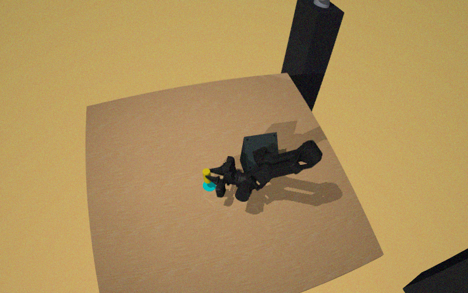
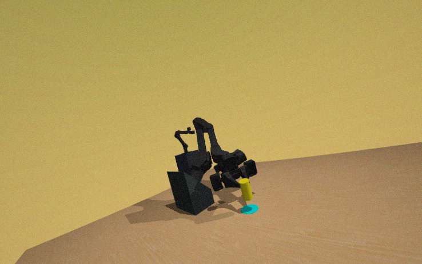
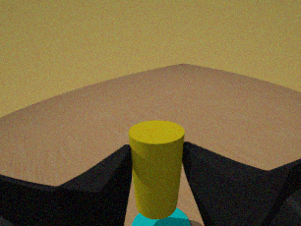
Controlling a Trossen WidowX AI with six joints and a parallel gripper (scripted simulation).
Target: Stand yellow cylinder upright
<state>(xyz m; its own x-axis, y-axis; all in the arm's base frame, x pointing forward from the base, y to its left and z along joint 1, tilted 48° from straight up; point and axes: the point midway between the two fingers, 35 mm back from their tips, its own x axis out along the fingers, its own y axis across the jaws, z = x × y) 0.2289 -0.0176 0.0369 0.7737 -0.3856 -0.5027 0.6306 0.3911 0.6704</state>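
Right now the cyan circle is 10 mm behind my gripper tip, 10 mm to the left of it and 100 mm below it. Also, from my gripper tip: yellow tall cylinder 20 mm below.
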